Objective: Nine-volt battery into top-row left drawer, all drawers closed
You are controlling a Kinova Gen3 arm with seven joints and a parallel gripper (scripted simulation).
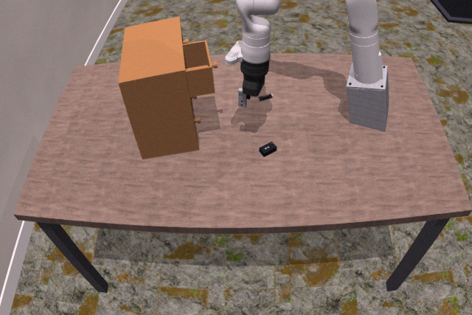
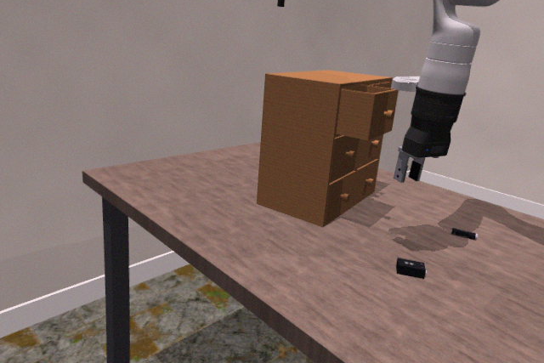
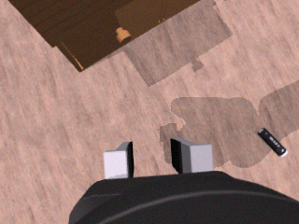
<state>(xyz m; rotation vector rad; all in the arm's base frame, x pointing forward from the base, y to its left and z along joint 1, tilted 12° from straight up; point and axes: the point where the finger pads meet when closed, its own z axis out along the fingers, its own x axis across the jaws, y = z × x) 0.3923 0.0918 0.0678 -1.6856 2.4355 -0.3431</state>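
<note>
Right now the black nine-volt battery is 70 mm behind my hand, 60 mm to the left of it and 160 mm below it. Also, from my hand: black cylindrical cell 70 mm behind, 170 mm to the right, 160 mm below.
</note>
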